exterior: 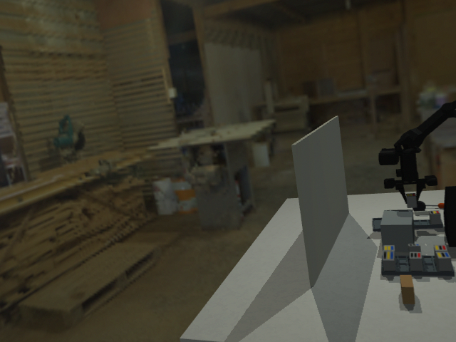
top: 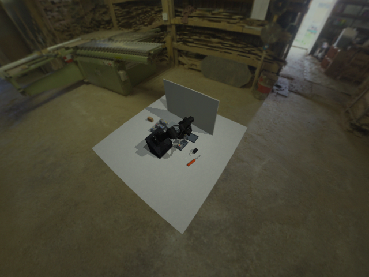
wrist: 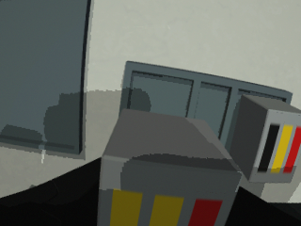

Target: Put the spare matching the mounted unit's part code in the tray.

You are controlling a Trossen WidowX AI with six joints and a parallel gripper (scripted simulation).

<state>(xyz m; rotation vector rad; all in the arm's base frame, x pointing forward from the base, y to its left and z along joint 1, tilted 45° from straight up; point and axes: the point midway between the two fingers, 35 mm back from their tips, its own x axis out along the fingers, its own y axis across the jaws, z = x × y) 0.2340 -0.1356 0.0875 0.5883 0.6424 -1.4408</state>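
Right now my gripper tip is 100 mm short of the dark grey tray, 90 mm above it and 20 mm to the left of it. The rest, counted from my gripper tip: dark holder (90 mm below, 40 mm behind); grey spare (20 mm above); mounted unit (180 mm to the left, 50 mm ahead, 40 mm below).
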